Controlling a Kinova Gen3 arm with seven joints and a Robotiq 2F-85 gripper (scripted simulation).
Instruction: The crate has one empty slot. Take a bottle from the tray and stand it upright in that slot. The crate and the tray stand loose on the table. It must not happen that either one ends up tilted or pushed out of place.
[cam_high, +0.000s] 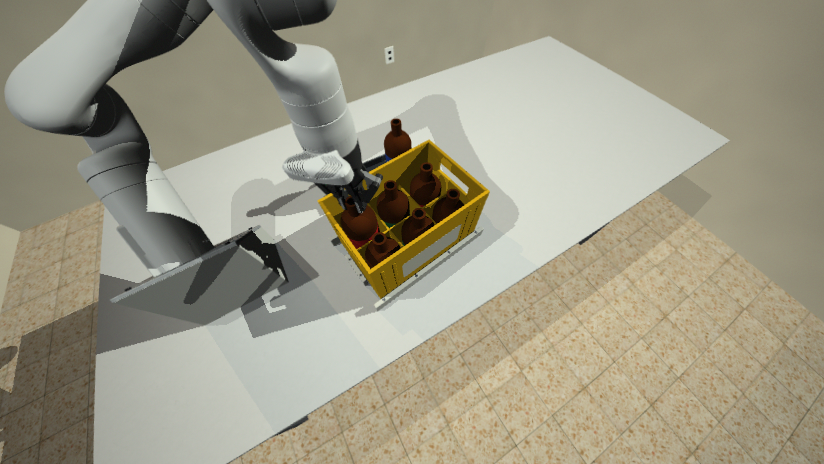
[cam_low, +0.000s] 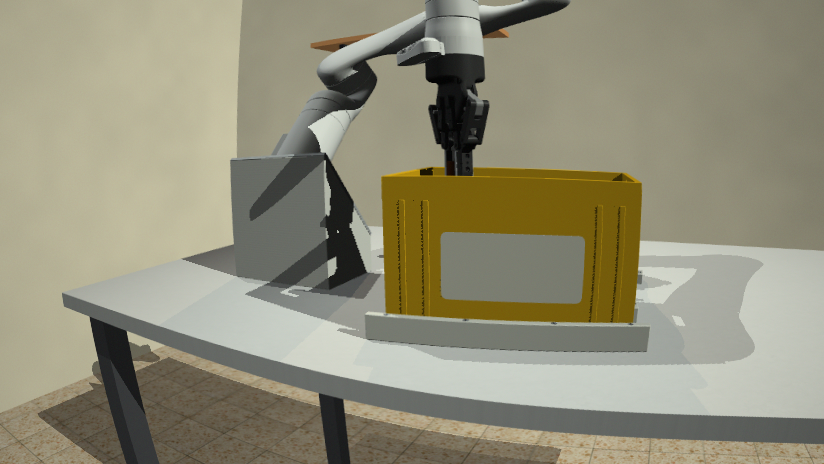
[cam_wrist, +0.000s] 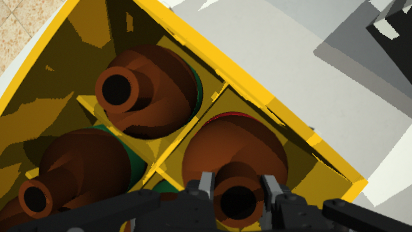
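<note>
Right now my hand is 10 cm above the yellow crate, 9 cm short of it and 5 cm to the left of it. Round my hand: tray (17 cm to the left, 17 cm below, 13 cm ahead).
</note>
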